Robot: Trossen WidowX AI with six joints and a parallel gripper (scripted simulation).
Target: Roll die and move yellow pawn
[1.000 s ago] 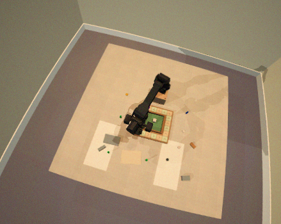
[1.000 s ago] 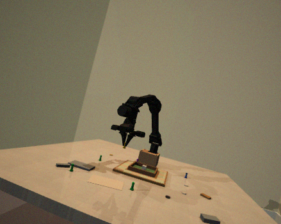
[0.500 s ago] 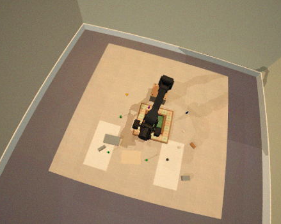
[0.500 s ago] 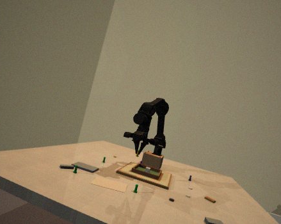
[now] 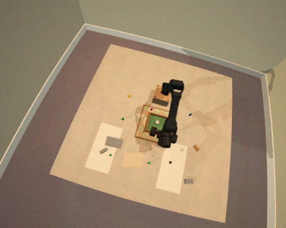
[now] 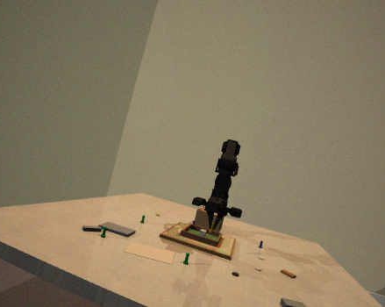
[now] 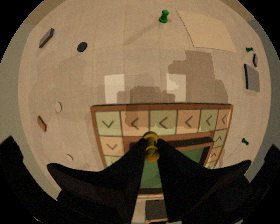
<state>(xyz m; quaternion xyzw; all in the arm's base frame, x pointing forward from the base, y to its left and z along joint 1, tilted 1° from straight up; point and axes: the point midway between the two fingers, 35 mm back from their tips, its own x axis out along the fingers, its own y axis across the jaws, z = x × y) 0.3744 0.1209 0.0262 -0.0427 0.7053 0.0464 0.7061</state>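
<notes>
Right now the white die is 120 mm behind my gripper tip, 70 mm to the right of it and 60 mm below it. From my gripper tip the other things lie so: yellow pawn (right at my gripper tip); green tray (110 mm behind, 70 mm to the right, 80 mm below); black disc (110 mm ahead, 150 mm to the left, 80 mm below).
</notes>
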